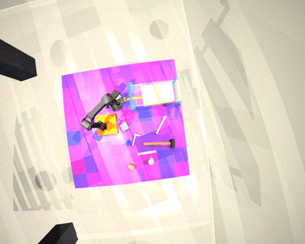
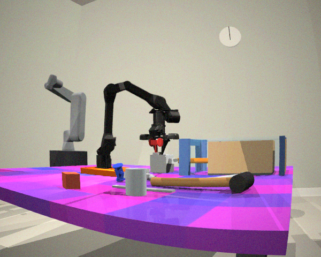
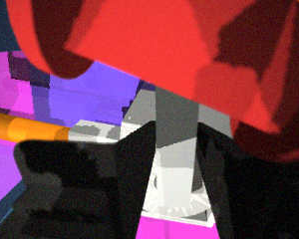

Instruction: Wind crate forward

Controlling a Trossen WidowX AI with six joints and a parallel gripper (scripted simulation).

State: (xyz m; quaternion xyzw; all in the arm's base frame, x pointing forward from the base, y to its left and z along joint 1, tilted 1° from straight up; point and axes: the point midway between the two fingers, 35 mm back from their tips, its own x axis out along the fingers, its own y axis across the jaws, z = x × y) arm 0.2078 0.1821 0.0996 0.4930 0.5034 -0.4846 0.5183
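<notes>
My gripper tip is 50 mm to the left of the red knob and 40 mm below it. From my gripper tip the other things lie so: hand winch (20 mm behind, 40 mm to the left, 60 mm below); then red-knobbed winch handle (10 mm to the right, 10 mm above); then blue frame (160 mm ahead, 30 mm to the left, 20 mm above).
</notes>
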